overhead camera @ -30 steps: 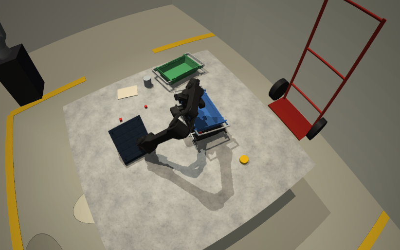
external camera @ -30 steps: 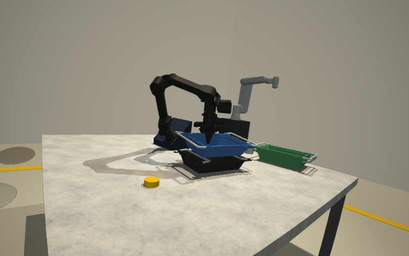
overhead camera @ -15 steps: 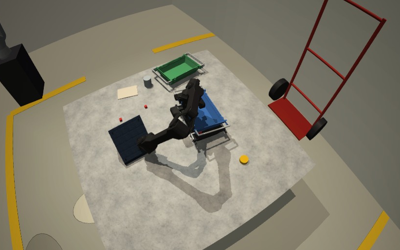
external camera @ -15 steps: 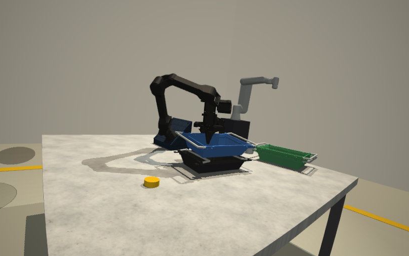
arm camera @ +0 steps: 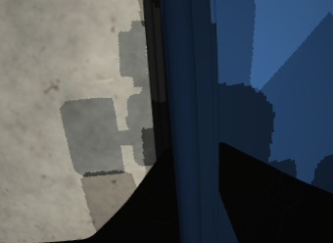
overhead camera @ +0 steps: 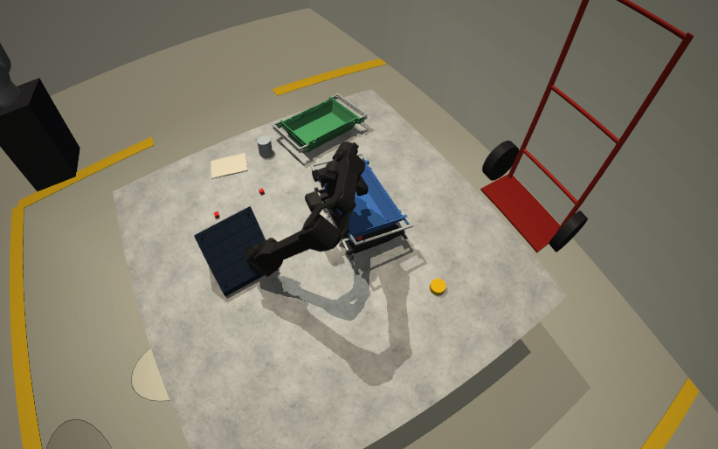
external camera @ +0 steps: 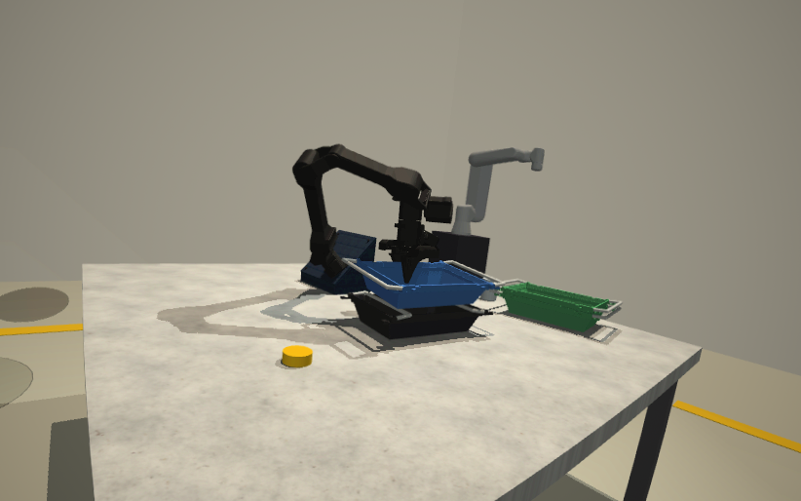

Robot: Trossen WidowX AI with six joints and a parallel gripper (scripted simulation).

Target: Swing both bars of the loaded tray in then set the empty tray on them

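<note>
Right now my gripper tip is 8 cm short of the blue tray and 3 cm below it. Round my gripper tip: beige card 29 cm behind, 44 cm to the left, 9 cm below; grey cylinder 13 cm behind, 45 cm to the left, 6 cm below; yellow disc 20 cm ahead, 34 cm to the right, 8 cm below.
</note>
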